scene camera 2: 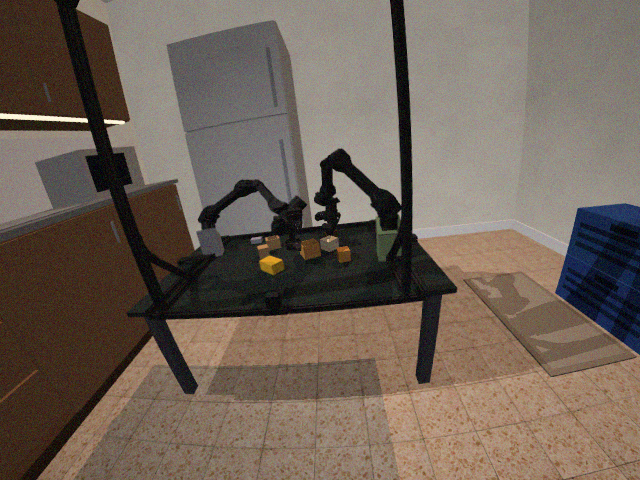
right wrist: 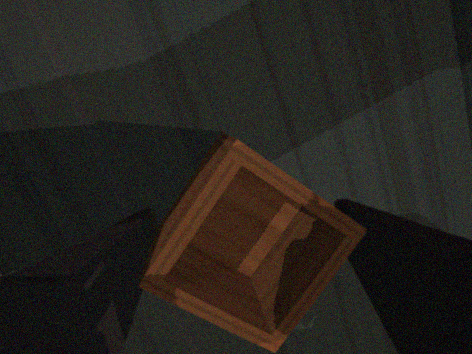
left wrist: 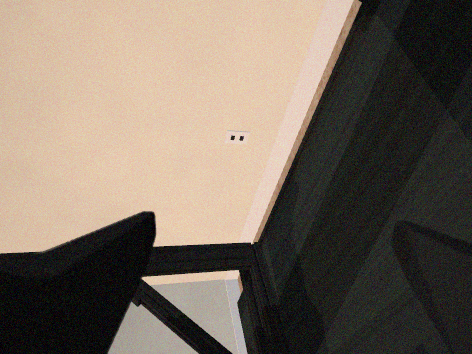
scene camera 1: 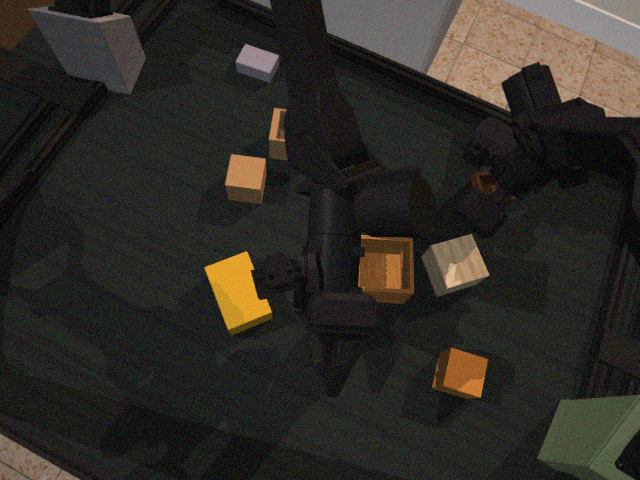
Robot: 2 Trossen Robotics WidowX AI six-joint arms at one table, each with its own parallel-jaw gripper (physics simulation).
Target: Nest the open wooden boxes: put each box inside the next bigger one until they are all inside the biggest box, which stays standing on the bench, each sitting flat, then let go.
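Places are measured from the left arm's base along level axes (x back, y left, z down), in metres.
Where they show: left gripper, between the fingertips: (scene camera 2: 300, 241) (left wrist: 273, 227) (scene camera 1: 324, 385); right gripper, between the fingertips: (scene camera 2: 331, 235) (right wrist: 245, 215) (scene camera 1: 486, 192); left arm's base, origin of its link: (scene camera 2: 208, 232) (scene camera 1: 81, 12); right arm's base, origin of its link: (scene camera 2: 389, 224).
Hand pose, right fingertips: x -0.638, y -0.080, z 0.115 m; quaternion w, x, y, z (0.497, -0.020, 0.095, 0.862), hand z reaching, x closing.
Each offset is from my right fingertips to the top centre of the thing. Level surfaces: height alone.
My right gripper (right wrist: 241, 246) (scene camera 1: 485, 188) (scene camera 2: 328, 223) is shut on a small dark-orange open wooden box {dx -0.001, dy -0.003, dz -0.030 m} (right wrist: 217, 218) (scene camera 1: 485, 181). One finger sits on each side of it, and its opening faces the wrist camera. A larger open wooden box {dx +0.146, dy -0.169, dz -0.051 m} (scene camera 1: 387, 269) (scene camera 2: 310, 249) stands upright at the middle of the dark bench {dz +0.010 m} (scene camera 1: 151, 229). Another open box {dx +0.309, dy +0.012, dz -0.044 m} (scene camera 1: 276, 133) lies farther back, half hidden by my left arm. My left gripper (scene camera 1: 270, 278) is open and empty beside a yellow block {dx +0.328, dy -0.242, dz -0.035 m} (scene camera 1: 237, 292) (scene camera 2: 271, 265).
A tan cube {dx +0.361, dy -0.075, dz -0.040 m} (scene camera 1: 246, 178), a pale wood cube {dx +0.042, dy -0.137, dz -0.040 m} (scene camera 1: 454, 264) (scene camera 2: 329, 243), an orange cube {dx +0.018, dy -0.285, dz -0.040 m} (scene camera 1: 460, 372) (scene camera 2: 343, 253) and a lavender block {dx +0.401, dy +0.144, dz -0.015 m} (scene camera 1: 257, 63) lie around. A grey pedestal (scene camera 1: 109, 48) and a green pedestal (scene camera 2: 385, 243) carry the arms.
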